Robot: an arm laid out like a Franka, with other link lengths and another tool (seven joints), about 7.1 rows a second.
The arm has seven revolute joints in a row. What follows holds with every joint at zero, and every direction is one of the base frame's.
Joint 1 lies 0.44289 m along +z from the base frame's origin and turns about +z.
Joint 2 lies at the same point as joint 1 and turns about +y.
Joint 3 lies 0.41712 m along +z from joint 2 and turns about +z.
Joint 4 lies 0.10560 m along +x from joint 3 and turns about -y.
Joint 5 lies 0.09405 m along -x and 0.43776 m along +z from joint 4 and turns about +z.
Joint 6 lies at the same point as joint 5 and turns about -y.
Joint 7 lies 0.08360 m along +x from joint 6 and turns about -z.
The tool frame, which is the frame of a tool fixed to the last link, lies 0.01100 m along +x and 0.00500 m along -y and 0.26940 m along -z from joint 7; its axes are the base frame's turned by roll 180.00, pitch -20.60 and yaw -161.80 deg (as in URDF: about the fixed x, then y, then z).
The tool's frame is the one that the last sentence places.
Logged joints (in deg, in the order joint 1, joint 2, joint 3, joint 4, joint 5, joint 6, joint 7), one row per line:
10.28, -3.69, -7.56, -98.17, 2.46, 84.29, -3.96
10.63, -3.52, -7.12, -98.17, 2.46, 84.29, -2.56
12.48, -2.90, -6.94, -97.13, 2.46, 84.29, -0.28
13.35, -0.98, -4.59, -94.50, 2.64, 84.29, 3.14
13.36, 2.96, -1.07, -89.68, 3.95, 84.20, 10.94
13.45, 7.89, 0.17, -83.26, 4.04, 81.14, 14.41
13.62, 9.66, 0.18, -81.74, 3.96, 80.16, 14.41
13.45, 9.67, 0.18, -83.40, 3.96, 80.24, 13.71
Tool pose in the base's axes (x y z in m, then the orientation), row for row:
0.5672, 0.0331, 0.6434, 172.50, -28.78, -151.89
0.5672, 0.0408, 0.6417, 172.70, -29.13, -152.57
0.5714, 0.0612, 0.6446, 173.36, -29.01, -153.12
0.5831, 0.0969, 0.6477, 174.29, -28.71, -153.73
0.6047, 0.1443, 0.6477, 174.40, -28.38, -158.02
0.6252, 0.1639, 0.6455, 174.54, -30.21, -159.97
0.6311, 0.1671, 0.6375, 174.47, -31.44, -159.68
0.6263, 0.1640, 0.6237, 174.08, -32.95, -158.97
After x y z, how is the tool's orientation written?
As angles about the fixed x, y, z axes (roll, pitch, yaw), in degrees.
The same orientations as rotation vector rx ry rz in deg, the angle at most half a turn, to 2 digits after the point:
34.05, -146.43, -0.19
33.15, -146.34, -0.06
32.74, -146.70, 0.56
32.39, -147.27, 1.45
26.97, -148.69, 0.03
24.08, -147.39, 0.00
24.15, -146.15, 0.31
24.54, -144.51, 0.46

